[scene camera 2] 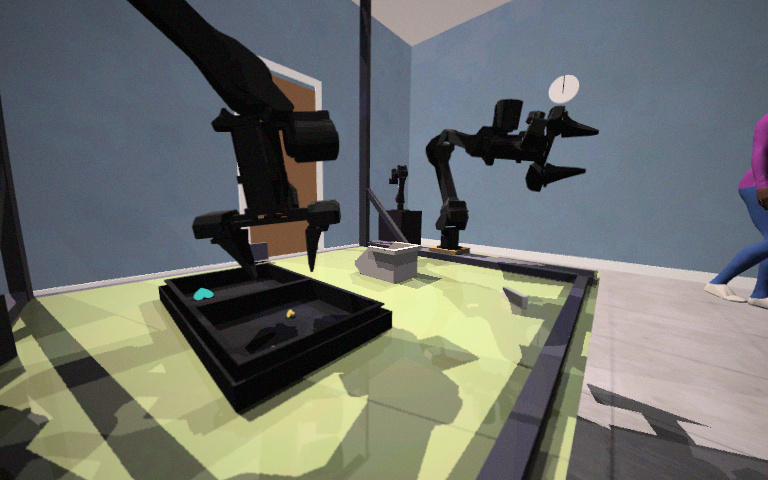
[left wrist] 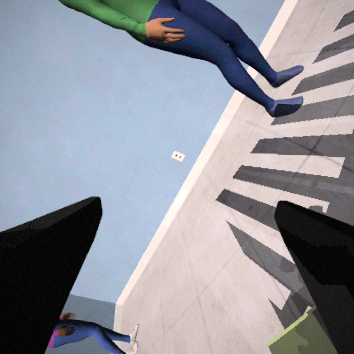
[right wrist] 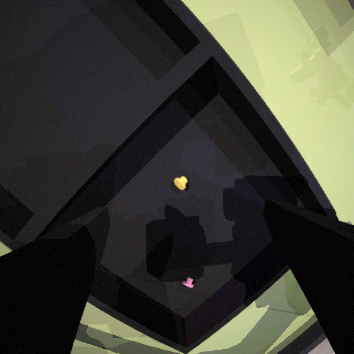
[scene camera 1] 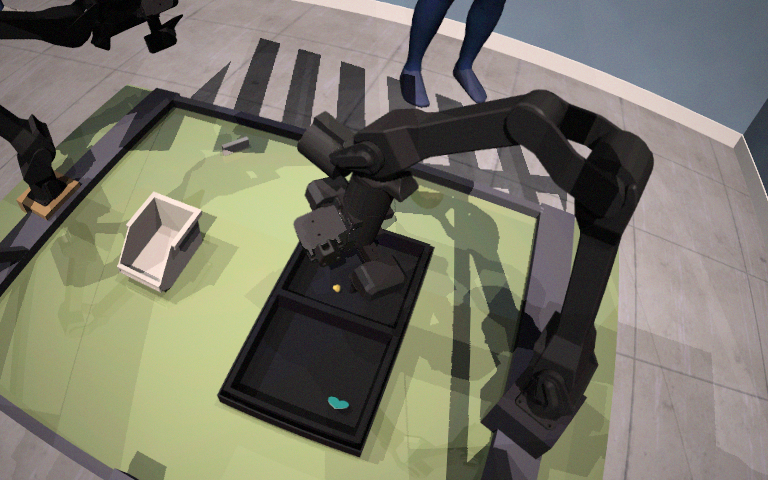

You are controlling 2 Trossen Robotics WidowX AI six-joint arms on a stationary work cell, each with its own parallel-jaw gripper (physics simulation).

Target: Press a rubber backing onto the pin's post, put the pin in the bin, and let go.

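Places are measured from the left arm's base along level axes (x ahead, y left, z up), in metres.
Pixels of known places: left gripper, fingertip midpoint: (scene camera 2: 592, 151) (left wrist: 189, 207); right gripper, fingertip midpoint: (scene camera 2: 284, 274) (right wrist: 187, 211) (scene camera 1: 340, 268); left arm's base, origin of the base link: (scene camera 2: 449, 247) (scene camera 1: 47, 191); right arm's base, origin of the base link: (scene camera 1: 544, 401).
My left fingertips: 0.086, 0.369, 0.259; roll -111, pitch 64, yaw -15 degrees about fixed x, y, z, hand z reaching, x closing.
Ahead of a thing's pixels: the offset from my left fingertips to its top centre, as dx, dy, dz. "*": to the spot under its first point.
The teal heart pin {+0.594, -0.470, -0.268} (scene camera 1: 338, 403) (scene camera 2: 203, 294) lies in one compartment of the black tray {+0.540, -0.344, -0.253} (scene camera 1: 288, 425) (scene camera 2: 317, 356). In the other compartment lie a yellow rubber backing {+0.517, -0.287, -0.275} (scene camera 1: 336, 288) (scene camera 2: 290, 313) (right wrist: 181, 183) and a small pink backing {+0.576, -0.207, -0.275} (right wrist: 188, 283), near a corner in the right wrist view. My right gripper (scene camera 2: 282, 272) (right wrist: 187, 211) points down above the tray, open, with both backings below it. The pink backing is hidden in scene camera 1. My left gripper (scene camera 2: 591, 151) (left wrist: 189, 207) is open and empty, raised far from the tray. The bin {* +0.271, -0.348, -0.244} (scene camera 1: 184, 243) (scene camera 2: 396, 267) stands upright on the table.
A small grey block {+0.190, -0.072, -0.270} (scene camera 1: 235, 145) (scene camera 2: 515, 297) lies near the table's dark frame (scene camera 1: 237, 118) (scene camera 2: 509, 430). The tray's divider and raised walls surround the backings. The right arm reaches over the tray.
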